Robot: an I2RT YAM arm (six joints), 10 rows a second.
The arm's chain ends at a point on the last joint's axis. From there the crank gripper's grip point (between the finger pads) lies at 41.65 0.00 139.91 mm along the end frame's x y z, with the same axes.
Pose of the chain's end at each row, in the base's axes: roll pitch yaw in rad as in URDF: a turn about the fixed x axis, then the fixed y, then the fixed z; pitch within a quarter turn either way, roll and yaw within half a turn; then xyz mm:
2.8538 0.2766 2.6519 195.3 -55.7 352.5
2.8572 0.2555 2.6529 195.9 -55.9 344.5
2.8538 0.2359 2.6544 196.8 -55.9 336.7
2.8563 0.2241 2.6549 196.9 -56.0 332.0
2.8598 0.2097 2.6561 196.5 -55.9 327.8
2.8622 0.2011 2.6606 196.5 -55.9 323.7
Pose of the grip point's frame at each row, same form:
2.8538 0.2766 2.6519 211.0 -19.0 212.1
2.8572 0.2555 2.6529 208.7 -18.3 204.0
2.8538 0.2359 2.6544 207.3 -16.5 196.5
2.8563 0.2241 2.6549 205.8 -16.2 191.8
2.8598 0.2097 2.6561 203.4 -15.5 187.7
2.8622 0.2011 2.6606 202.0 -15.2 183.6

